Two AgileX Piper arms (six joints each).
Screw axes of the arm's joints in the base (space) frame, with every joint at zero. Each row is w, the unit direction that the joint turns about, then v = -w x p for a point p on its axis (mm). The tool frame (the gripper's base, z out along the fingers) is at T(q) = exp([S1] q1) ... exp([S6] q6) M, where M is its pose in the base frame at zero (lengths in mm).
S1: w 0 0 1 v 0 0 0
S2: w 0 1 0 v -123 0 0
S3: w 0 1 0 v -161.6 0 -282.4
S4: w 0.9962 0 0.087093 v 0 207.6 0
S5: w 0 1 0 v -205.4 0 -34.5
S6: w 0.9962 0 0.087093 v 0 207.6 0
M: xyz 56.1 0 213.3 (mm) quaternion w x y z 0.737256 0 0.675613 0
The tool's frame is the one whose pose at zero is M.
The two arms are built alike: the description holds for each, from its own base.
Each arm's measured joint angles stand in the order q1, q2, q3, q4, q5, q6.
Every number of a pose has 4 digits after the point. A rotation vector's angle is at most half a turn.
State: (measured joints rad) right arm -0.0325 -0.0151 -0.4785 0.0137 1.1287 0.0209; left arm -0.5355 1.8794 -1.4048 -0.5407 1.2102 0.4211
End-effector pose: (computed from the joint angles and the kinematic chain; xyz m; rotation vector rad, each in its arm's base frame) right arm -0.0077 0.0014 0.2660 0.0554 2.1179 0.0097; left arm 0.2917 -0.2240 0.2263 -1.1023 -2.7808 0.7643
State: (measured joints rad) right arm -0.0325 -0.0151 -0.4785 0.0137 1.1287 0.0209; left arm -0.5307 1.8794 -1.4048 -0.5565 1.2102 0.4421
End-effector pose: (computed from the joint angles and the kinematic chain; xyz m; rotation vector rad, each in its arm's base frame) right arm -0.0077 0.0014 0.2660 0.0554 2.1179 0.0097; left arm 0.2924 -0.2237 0.2270 -1.1161 -2.7750 0.7886
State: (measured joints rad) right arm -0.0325 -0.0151 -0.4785 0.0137 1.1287 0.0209; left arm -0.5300 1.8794 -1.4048 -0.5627 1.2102 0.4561
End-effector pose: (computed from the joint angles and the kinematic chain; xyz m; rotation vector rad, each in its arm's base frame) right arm -0.0077 0.0014 0.2660 0.0554 2.1179 0.0097; left arm 0.2925 -0.2240 0.2272 -1.1316 -2.7698 0.7986
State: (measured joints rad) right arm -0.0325 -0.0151 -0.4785 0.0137 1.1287 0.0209; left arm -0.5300 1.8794 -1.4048 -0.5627 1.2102 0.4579
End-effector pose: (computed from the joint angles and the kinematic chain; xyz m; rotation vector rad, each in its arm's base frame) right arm -0.0077 0.0014 0.2660 0.0554 2.1179 0.0097; left arm 0.2925 -0.2240 0.2272 -1.1342 -2.7692 0.7987
